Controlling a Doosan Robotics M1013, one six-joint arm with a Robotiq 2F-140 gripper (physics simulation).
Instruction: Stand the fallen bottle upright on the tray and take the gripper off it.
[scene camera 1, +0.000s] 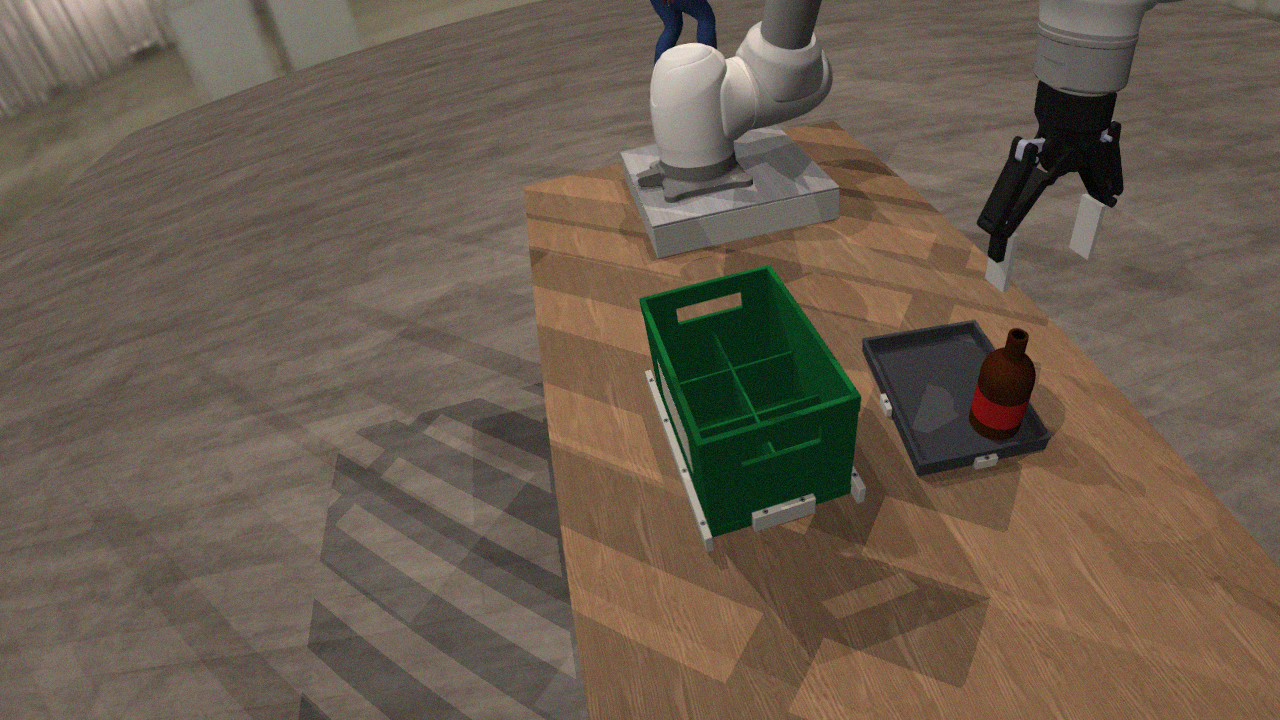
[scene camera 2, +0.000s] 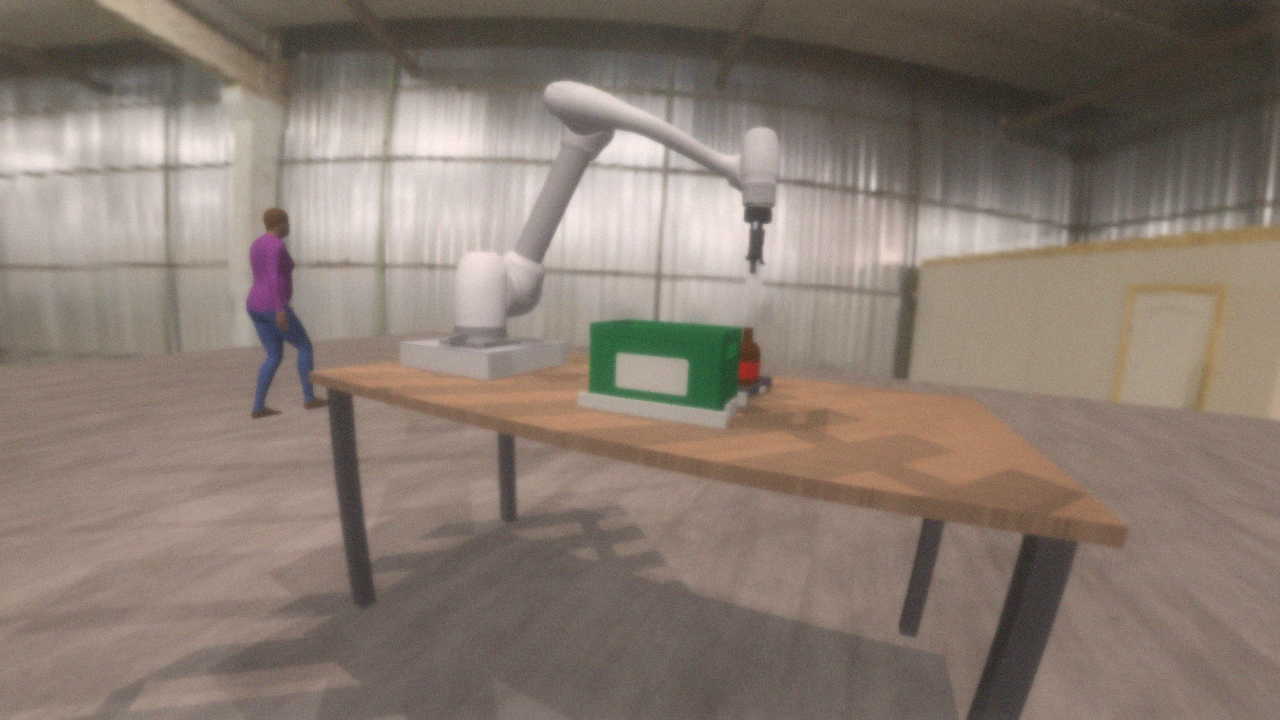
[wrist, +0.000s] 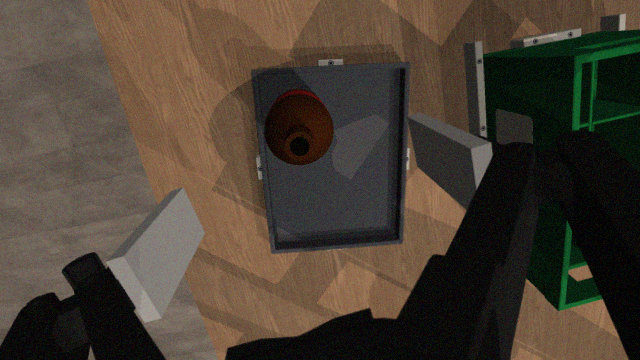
Scene:
my gripper: scene camera 1 1040, 267; scene camera 2; wrist
brown bottle: scene camera 1; scene camera 2 750, 352; wrist
same spot on brown bottle: (wrist: 298, 130) = (scene camera 1: 1022, 345)
same spot on my gripper: (wrist: 472, 295) = (scene camera 2: 762, 236)

